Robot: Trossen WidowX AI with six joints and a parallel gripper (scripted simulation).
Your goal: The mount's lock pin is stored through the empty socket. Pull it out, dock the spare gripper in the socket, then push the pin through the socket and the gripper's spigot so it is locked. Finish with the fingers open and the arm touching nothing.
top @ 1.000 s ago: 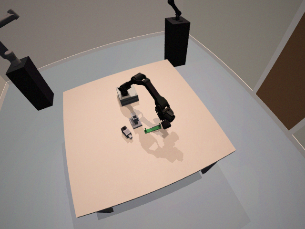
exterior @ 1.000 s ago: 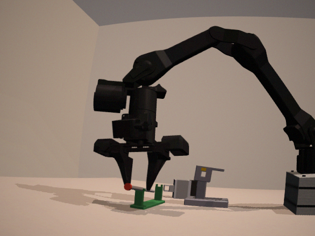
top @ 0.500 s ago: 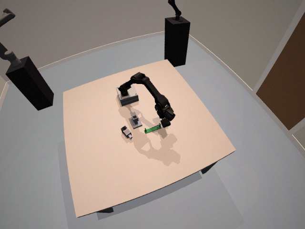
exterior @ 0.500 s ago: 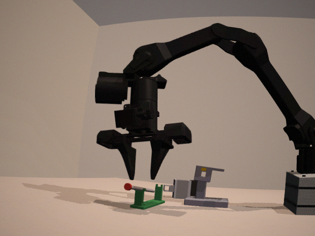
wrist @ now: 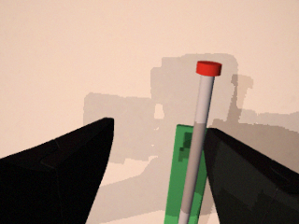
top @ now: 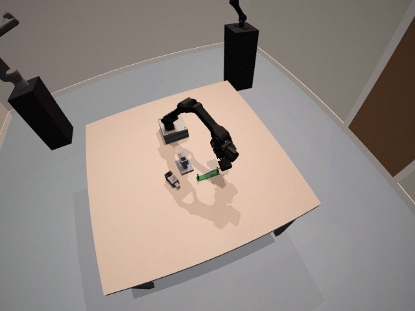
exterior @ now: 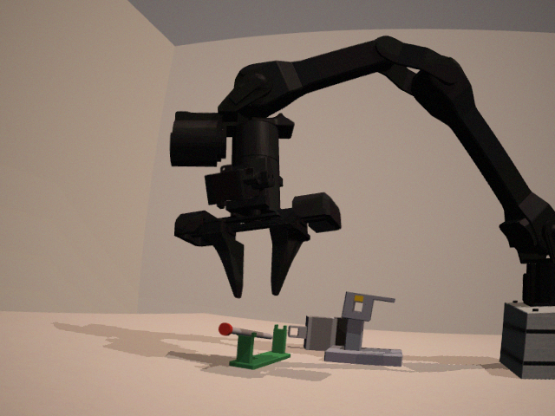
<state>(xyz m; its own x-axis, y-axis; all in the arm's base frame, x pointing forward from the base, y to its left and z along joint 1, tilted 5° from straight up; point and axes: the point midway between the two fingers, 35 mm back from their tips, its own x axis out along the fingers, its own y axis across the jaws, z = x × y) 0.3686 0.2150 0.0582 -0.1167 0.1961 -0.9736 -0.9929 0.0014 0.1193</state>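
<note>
The cradle lies 9 cm to the right of my gripper tip, 6 cm below it and 2 cm ahead of it. From my gripper tip the other things lie so: spare gripper: 30 cm to the right, 6 cm below; then socket: 20 cm to the right, 9 cm behind, 4 cm below.
</note>
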